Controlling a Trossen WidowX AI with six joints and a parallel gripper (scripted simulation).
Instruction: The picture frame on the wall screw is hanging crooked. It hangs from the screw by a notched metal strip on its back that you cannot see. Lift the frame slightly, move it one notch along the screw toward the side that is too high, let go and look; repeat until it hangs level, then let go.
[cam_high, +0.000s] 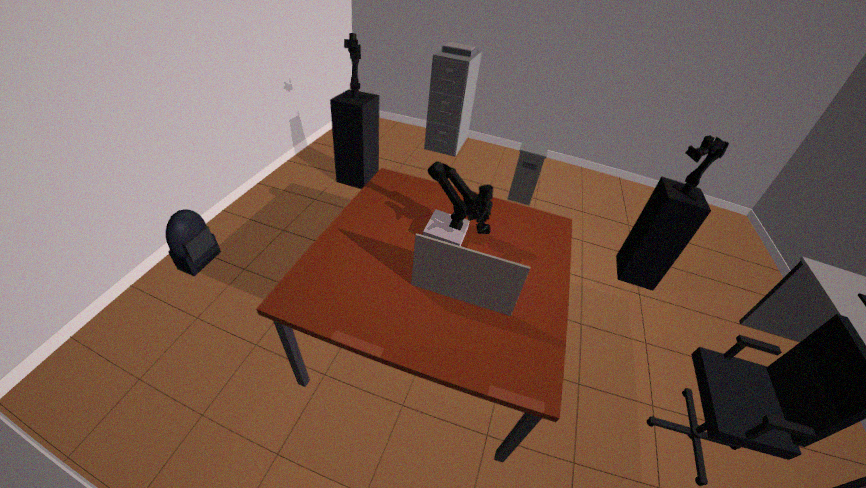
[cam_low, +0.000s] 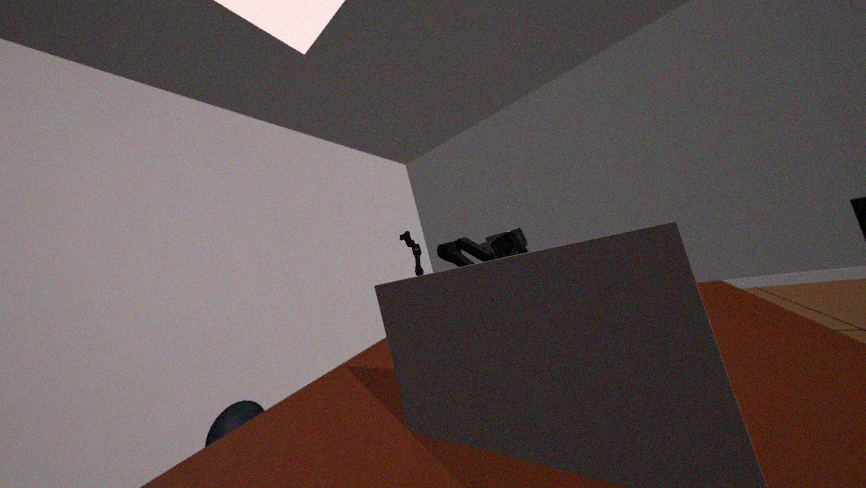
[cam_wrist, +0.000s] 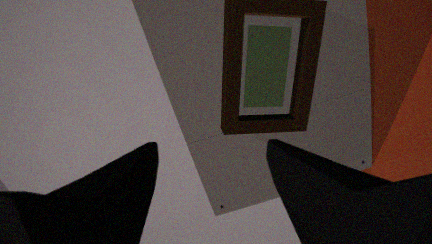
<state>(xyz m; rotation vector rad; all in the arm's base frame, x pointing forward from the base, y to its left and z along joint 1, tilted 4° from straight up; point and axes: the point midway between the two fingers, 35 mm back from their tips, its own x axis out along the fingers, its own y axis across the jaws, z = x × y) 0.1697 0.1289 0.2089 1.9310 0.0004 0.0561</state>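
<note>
My gripper tip is 21 cm short of the brown picture frame, 2 cm to the right of it and 9 cm above it. Also, from my gripper tip: grey wall panel (22 cm ahead, 2 cm to the left, 10 cm below).
</note>
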